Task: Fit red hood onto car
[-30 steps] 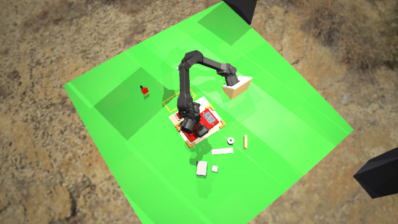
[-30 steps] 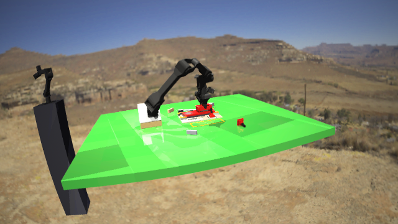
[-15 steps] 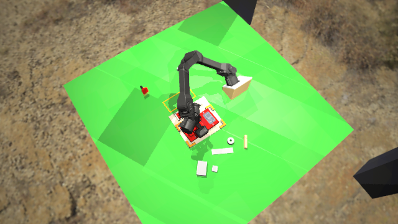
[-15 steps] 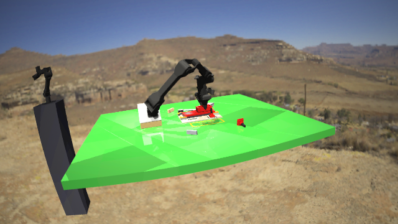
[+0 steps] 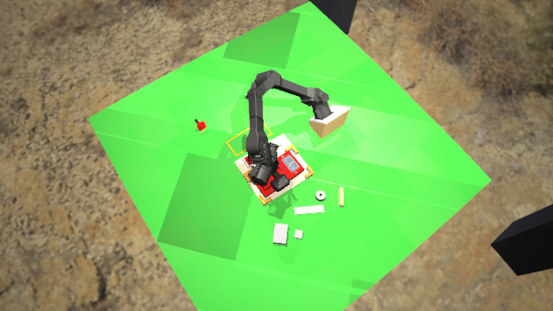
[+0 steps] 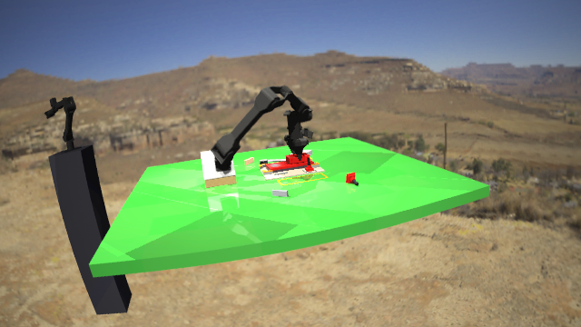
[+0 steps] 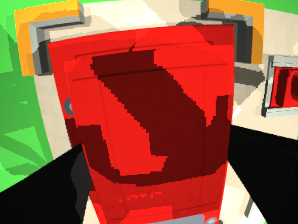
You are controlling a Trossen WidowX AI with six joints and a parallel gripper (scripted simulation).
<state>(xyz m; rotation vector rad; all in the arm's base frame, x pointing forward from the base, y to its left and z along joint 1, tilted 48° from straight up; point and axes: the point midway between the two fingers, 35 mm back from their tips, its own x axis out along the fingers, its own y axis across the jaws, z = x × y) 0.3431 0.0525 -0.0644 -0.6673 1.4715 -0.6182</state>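
The red hood is 1 cm above my gripper tip. Also, from my gripper tip: grey engine block (1 cm below); then wooden peg (23 cm to the left, 19 cm behind, 3 cm below).
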